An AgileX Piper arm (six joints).
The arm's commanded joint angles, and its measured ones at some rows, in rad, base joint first. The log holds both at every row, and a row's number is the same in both.
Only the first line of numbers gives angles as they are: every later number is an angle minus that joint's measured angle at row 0.
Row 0, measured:
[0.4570 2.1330 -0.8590 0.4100 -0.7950 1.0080]
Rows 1 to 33, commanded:
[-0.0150 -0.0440 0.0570 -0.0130 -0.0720 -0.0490]
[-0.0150 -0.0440 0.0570 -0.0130 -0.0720 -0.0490]
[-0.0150 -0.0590 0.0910 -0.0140 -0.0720 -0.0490]
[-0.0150 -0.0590 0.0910 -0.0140 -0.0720 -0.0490]
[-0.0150 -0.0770 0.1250 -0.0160 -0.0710 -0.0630]
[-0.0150 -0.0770 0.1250 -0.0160 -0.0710 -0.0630]
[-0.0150 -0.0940 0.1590 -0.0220 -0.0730 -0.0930]
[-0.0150 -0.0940 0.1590 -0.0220 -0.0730 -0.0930]
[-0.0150 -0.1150 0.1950 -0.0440 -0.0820 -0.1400]
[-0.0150 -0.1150 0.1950 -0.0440 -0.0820 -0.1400]
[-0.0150 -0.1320 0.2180 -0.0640 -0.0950 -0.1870]
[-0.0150 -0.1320 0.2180 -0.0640 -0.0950 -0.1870]
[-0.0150 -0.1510 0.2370 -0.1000 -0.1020 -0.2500]
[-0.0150 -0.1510 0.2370 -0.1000 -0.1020 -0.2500]
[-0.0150 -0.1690 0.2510 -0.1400 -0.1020 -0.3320]
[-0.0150 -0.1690 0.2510 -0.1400 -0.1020 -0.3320]
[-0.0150 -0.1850 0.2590 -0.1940 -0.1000 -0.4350]
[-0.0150 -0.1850 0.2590 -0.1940 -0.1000 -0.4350]
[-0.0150 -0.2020 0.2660 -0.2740 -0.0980 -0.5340]
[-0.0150 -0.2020 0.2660 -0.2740 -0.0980 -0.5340]
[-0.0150 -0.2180 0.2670 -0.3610 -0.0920 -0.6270]
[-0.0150 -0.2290 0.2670 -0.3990 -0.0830 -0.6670]
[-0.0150 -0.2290 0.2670 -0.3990 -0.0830 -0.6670]
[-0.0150 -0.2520 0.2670 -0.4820 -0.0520 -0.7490]
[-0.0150 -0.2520 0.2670 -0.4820 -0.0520 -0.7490]
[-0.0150 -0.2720 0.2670 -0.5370 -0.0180 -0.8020]
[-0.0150 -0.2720 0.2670 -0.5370 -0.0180 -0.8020]
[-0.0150 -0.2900 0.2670 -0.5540 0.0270 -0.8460]
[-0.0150 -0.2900 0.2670 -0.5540 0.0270 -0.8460]
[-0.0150 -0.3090 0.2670 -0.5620 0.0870 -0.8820]
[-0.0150 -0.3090 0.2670 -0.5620 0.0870 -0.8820]
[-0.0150 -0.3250 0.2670 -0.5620 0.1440 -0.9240]
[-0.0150 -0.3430 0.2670 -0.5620 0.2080 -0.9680]
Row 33, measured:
[-0.0100 -0.3100 0.2670 -0.5480 0.1230 -0.8980]
